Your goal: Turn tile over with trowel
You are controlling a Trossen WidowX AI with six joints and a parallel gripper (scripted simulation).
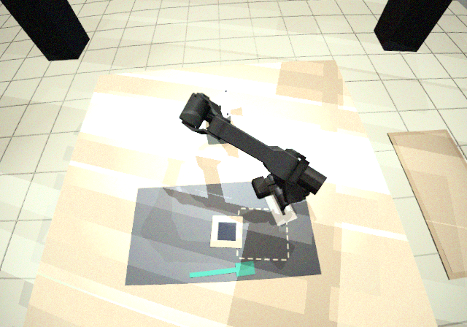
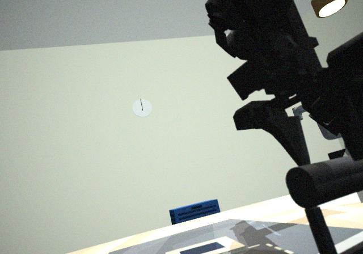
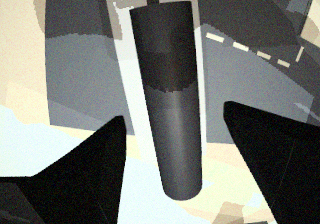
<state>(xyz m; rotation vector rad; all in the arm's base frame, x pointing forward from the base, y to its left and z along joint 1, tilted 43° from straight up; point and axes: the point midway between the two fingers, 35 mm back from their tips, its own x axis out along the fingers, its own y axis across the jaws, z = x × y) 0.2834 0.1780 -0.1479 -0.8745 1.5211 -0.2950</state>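
The trowel is 2 cm behind my gripper tip, 1 cm to the right of it and 4 cm below it. From my gripper tip the other things lie so: grey mat (12 cm ahead, 20 cm to the right, 10 cm below); arrow (25 cm ahead, 17 cm to the right, 8 cm below); tile (13 cm ahead, 18 cm to the right, 8 cm below).
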